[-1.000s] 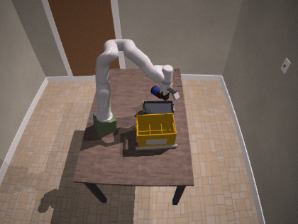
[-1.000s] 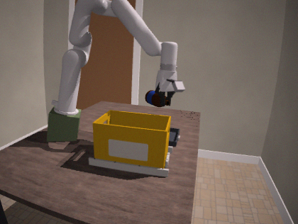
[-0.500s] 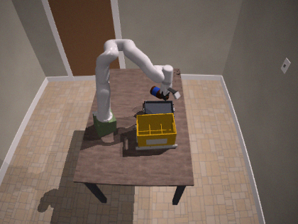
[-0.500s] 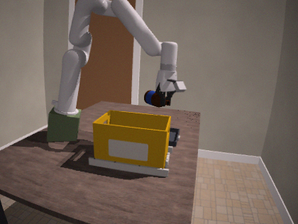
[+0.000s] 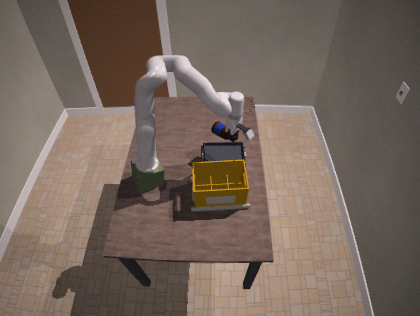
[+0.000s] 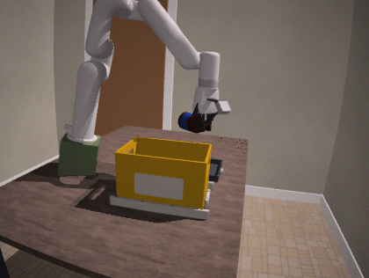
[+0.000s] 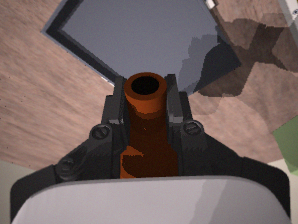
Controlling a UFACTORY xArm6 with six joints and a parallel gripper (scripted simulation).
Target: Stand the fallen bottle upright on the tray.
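Now: the bottle 4 cm behind my hand and 4 cm to the left of it. Also, from my hand: yellow crate (11 cm behind, 23 cm to the right, 12 cm below); tray (4 cm behind, 4 cm to the left, 19 cm below).
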